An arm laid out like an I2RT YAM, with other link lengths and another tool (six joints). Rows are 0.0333 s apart.
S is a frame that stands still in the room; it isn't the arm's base.
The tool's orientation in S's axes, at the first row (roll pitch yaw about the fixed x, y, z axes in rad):
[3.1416, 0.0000, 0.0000]
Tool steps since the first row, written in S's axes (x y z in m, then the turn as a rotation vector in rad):
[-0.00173, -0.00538, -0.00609, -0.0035, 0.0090, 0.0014]
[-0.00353, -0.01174, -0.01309, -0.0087, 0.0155, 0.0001]
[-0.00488, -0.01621, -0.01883, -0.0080, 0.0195, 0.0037]
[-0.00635, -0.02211, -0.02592, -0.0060, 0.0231, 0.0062]
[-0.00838, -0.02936, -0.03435, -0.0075, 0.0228, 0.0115]
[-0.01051, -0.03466, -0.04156, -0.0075, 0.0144, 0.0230]
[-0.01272, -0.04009, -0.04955, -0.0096, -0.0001, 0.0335]
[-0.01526, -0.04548, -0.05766, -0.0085, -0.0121, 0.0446]
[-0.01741, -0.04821, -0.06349, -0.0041, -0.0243, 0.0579]
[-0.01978, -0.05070, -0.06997, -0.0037, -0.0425, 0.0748]
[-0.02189, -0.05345, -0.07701, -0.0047, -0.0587, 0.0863]
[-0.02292, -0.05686, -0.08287, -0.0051, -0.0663, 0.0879]
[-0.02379, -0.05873, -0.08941, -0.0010, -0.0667, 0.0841]
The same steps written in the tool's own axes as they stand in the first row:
[-0.00173, 0.00538, 0.00609, -0.0035, -0.0090, -0.0014]
[-0.00353, 0.01174, 0.01309, -0.0087, -0.0155, -0.0001]
[-0.00488, 0.01621, 0.01883, -0.0080, -0.0195, -0.0037]
[-0.00635, 0.02211, 0.02592, -0.0060, -0.0231, -0.0062]
[-0.00838, 0.02936, 0.03435, -0.0075, -0.0228, -0.0115]
[-0.01051, 0.03466, 0.04156, -0.0075, -0.0144, -0.0230]
[-0.01272, 0.04009, 0.04955, -0.0096, 0.0001, -0.0335]
[-0.01526, 0.04548, 0.05766, -0.0085, 0.0121, -0.0446]
[-0.01741, 0.04821, 0.06349, -0.0041, 0.0243, -0.0579]
[-0.01978, 0.05070, 0.06997, -0.0037, 0.0425, -0.0748]
[-0.02189, 0.05345, 0.07701, -0.0047, 0.0587, -0.0863]
[-0.02292, 0.05686, 0.08287, -0.0051, 0.0663, -0.0879]
[-0.02379, 0.05873, 0.08941, -0.0010, 0.0667, -0.0841]

